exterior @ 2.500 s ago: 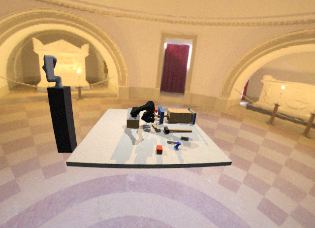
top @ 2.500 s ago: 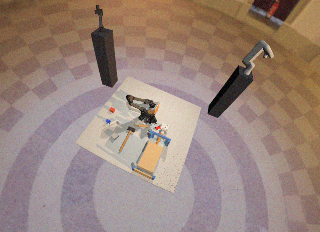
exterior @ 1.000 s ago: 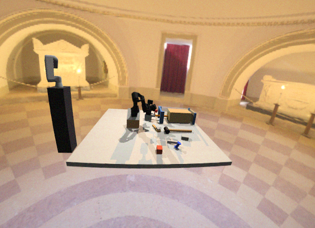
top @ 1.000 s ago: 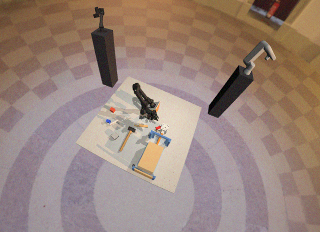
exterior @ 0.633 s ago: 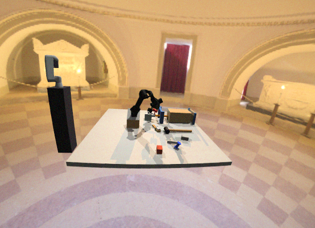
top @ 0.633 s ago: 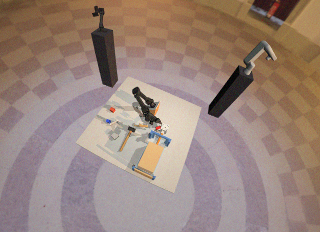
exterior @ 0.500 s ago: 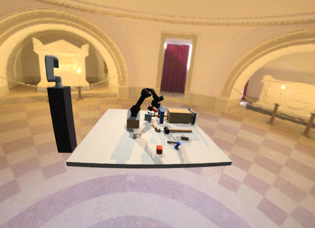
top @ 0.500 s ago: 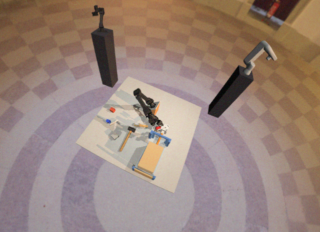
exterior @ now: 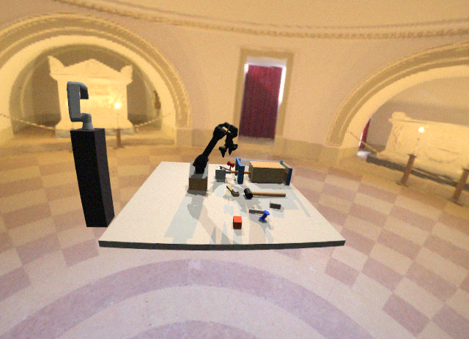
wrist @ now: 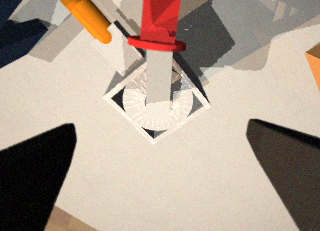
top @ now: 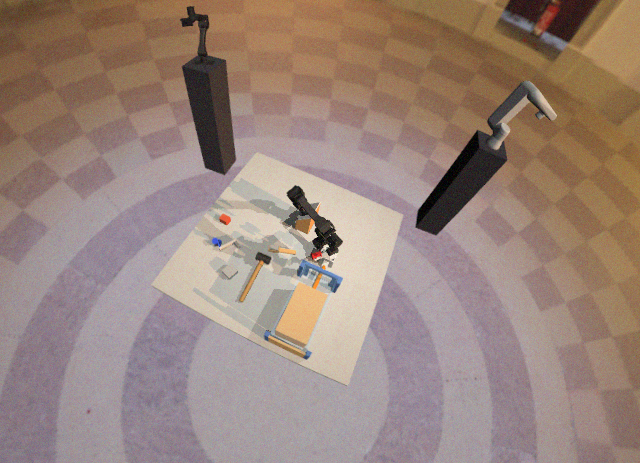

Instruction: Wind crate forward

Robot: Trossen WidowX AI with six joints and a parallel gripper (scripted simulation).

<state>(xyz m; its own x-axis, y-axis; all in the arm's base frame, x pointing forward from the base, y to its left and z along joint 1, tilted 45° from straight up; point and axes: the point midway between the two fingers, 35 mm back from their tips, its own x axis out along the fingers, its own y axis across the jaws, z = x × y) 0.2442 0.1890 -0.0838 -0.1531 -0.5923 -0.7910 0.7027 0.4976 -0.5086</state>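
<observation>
Right now the red-knobbed handle is 1 cm ahead of my gripper tip, 1 cm to the right of it and 10 cm below it. Also, from my gripper tip: winch 5 cm behind, 3 cm to the left, 18 cm below; red knob 4 cm ahead, 4 cm to the right, 8 cm below; frame 12 cm ahead, 3 cm to the left, 11 cm below.
</observation>
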